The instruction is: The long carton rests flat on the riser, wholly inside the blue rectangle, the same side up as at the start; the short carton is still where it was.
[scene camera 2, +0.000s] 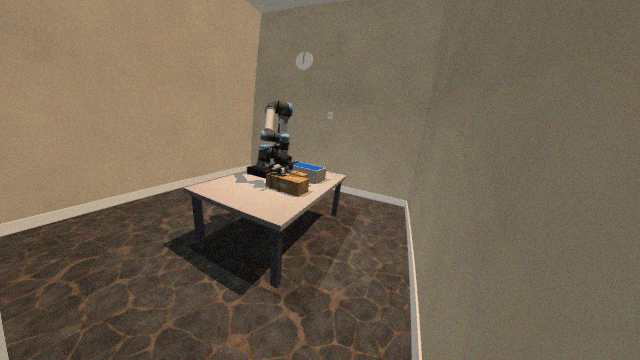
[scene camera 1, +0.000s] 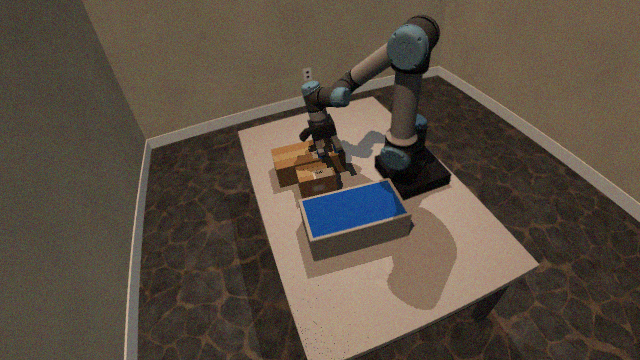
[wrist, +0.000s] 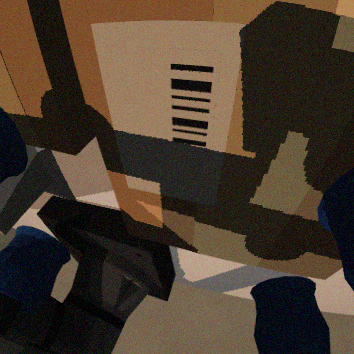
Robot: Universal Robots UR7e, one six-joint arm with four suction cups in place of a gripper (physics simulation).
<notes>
The suction head [wrist: 286, 308] carries nothing. The cup hangs 13 cm from the middle of a long carton [scene camera 1: 286, 158], above it. On the table rests a riser [scene camera 1: 354, 218].
The long carton also shows in scene camera 2 [scene camera 2: 288, 183] and in the wrist view [wrist: 220, 133]. The riser shows as well in the wrist view [wrist: 29, 185].
</notes>
